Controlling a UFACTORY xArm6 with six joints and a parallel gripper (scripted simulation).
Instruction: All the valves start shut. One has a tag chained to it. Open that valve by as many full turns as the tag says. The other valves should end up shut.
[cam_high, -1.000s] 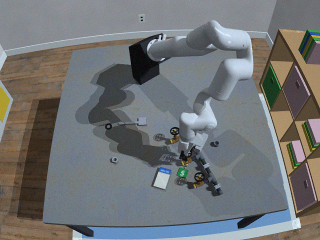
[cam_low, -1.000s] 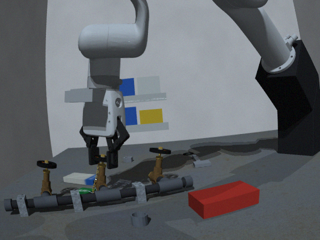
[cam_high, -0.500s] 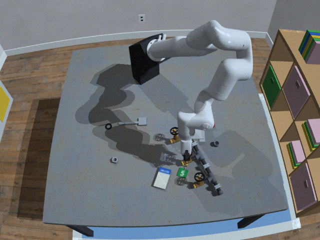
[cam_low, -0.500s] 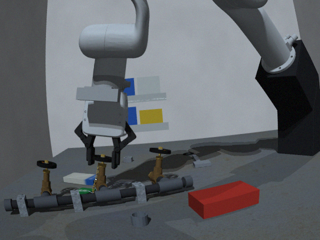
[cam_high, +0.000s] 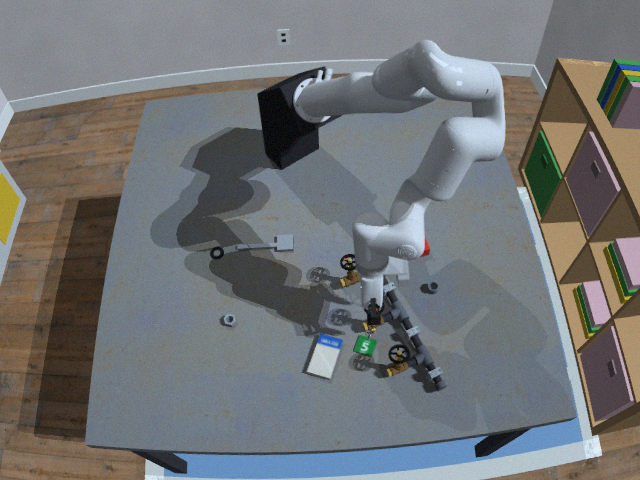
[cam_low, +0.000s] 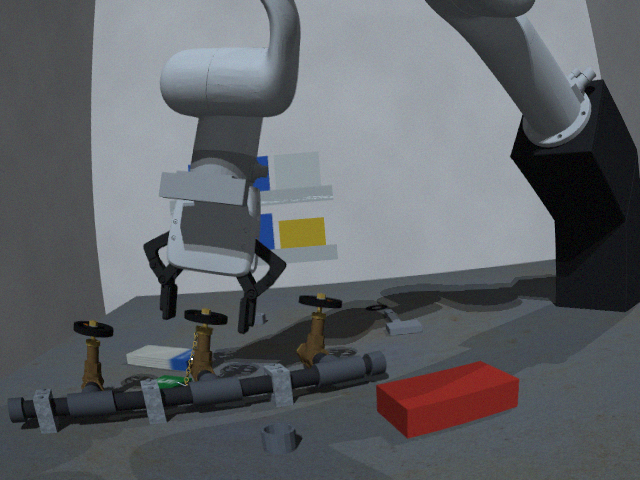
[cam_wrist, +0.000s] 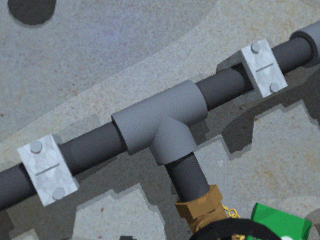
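Now: the green tag 9 cm below my hand and 6 cm ahead of it. Round my hand: notepad 13 cm ahead, 9 cm to the right, 8 cm below; then grey flat tool 32 cm to the right, 16 cm behind, 8 cm below; then red block 27 cm behind, 7 cm below, 5 cm to the left.
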